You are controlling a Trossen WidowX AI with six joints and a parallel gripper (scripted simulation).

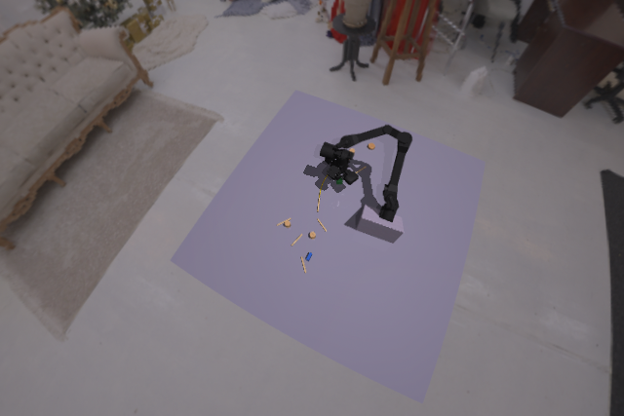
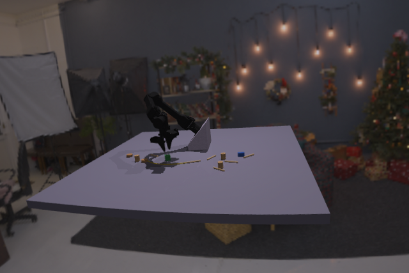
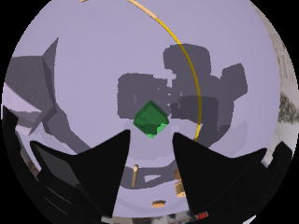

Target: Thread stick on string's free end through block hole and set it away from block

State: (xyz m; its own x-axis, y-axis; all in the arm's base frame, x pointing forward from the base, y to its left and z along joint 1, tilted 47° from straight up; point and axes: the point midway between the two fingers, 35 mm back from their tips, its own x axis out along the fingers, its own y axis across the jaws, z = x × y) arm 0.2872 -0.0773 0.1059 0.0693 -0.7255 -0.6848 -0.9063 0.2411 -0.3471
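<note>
My gripper tip is 4 cm above the green block. From my gripper tip the other things lie so: round wooden button 2 cm ahead, 14 cm to the right, 5 cm below; then round piece 8 cm behind, 29 cm to the right, 5 cm below; then thin wooden stick 5 cm ahead, 15 cm to the left, 6 cm below.
</note>
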